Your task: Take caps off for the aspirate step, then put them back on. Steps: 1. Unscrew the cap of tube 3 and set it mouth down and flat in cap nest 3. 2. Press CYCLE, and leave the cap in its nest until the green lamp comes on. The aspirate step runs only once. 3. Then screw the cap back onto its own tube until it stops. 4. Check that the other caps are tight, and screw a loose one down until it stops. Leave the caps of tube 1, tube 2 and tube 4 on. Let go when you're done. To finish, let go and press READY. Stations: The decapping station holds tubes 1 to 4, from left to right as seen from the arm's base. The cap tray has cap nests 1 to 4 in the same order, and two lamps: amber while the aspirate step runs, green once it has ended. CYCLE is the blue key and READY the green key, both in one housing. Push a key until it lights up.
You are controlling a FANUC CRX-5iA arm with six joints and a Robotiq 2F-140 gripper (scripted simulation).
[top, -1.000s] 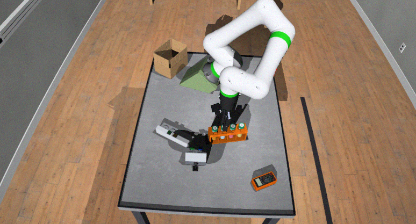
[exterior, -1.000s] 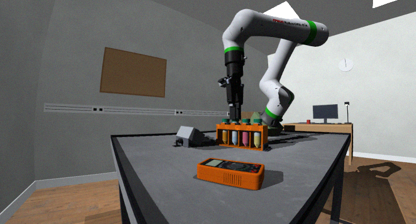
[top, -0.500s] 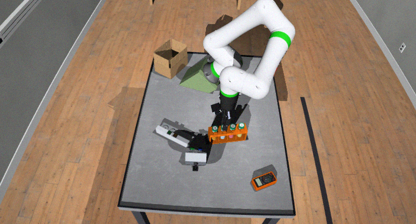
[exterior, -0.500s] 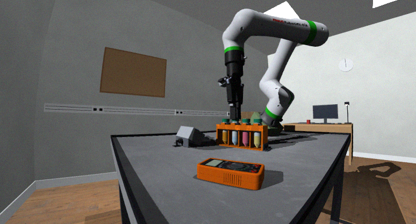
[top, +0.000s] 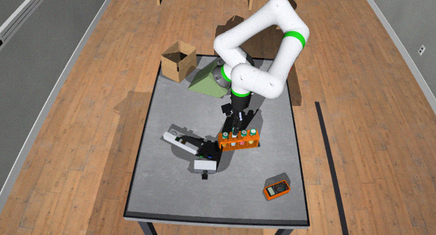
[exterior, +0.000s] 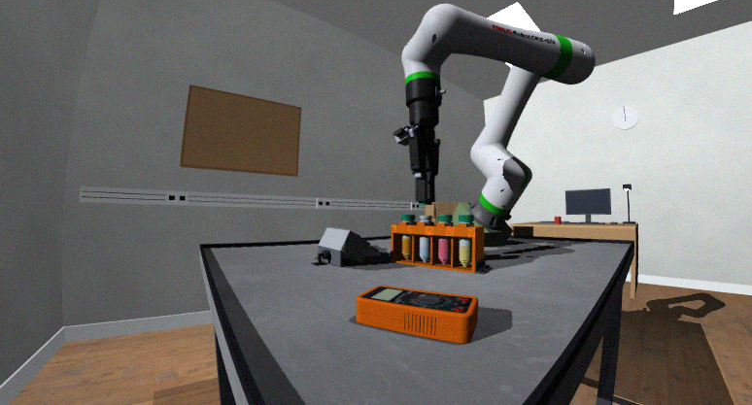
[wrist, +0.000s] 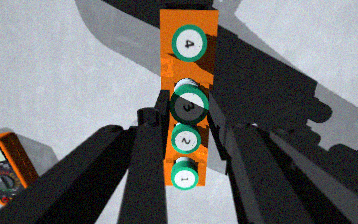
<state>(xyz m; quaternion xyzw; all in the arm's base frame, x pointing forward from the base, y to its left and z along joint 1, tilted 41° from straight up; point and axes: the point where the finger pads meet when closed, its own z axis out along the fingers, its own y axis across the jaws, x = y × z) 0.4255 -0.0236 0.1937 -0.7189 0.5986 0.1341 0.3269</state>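
Right now the key housing is 150 mm ahead of my hand, 140 mm to the right of it and 130 mm below it.
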